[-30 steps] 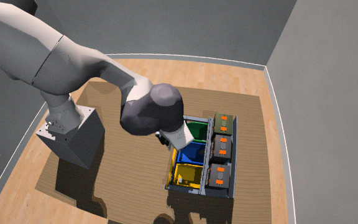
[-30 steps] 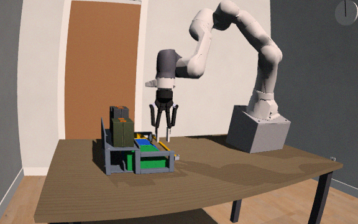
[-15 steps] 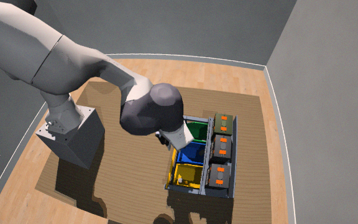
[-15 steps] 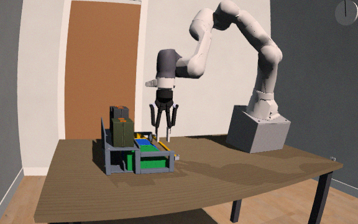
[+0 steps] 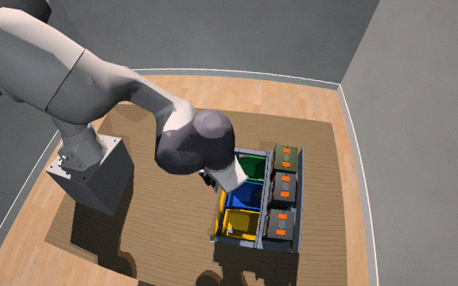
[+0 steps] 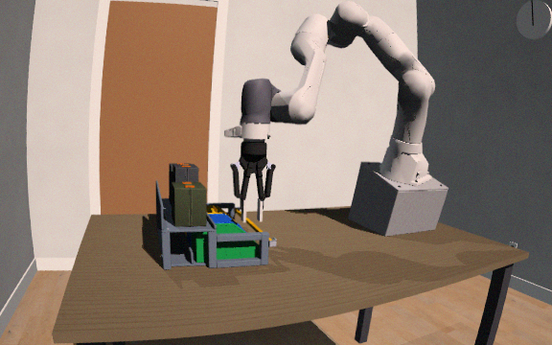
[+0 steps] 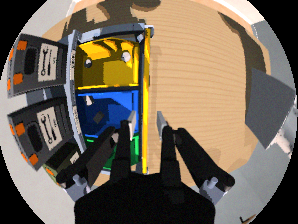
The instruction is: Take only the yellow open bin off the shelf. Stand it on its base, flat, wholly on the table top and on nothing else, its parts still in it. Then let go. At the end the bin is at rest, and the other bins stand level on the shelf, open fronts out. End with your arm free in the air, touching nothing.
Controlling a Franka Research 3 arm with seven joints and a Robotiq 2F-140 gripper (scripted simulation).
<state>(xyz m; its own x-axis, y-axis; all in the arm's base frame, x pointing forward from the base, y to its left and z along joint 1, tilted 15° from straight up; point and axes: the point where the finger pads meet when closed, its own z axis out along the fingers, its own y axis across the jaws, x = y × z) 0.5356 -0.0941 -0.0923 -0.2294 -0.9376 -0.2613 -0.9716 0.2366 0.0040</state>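
The yellow rail lies 40 mm below my hand. Round my hand: yellow open bin 80 mm ahead, 130 mm to the right, 60 mm below; then blue bin 100 mm ahead, 20 mm to the right, 60 mm below; then green bin 130 mm ahead, 80 mm to the left, 60 mm below.
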